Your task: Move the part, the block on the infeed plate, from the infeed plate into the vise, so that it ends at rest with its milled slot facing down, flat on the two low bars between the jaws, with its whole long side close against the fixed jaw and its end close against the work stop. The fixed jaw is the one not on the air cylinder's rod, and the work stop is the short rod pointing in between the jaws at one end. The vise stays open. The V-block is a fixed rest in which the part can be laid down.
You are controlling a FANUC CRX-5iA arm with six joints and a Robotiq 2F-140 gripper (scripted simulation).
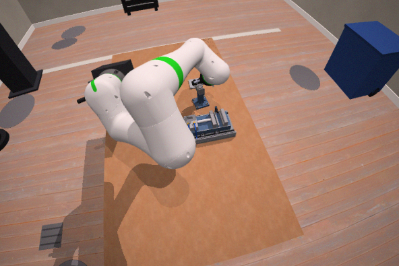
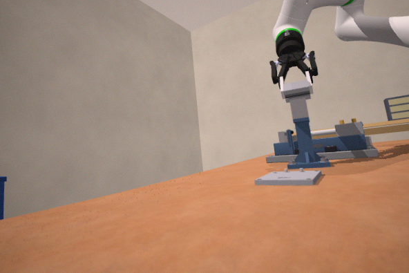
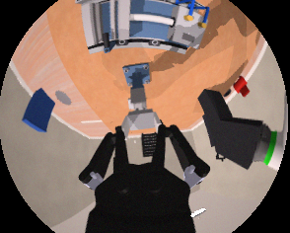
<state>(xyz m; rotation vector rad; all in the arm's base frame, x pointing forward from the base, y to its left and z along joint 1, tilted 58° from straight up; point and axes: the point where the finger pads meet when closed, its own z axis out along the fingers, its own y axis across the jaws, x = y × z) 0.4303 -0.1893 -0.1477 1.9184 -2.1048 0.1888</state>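
Right now the part is 2 cm to the left of my hand and 2 cm below it. Round my hand: air cylinder: 17 cm to the right, 13 cm below, 12 cm behind; vise base: 19 cm to the right, 17 cm below, 3 cm behind.
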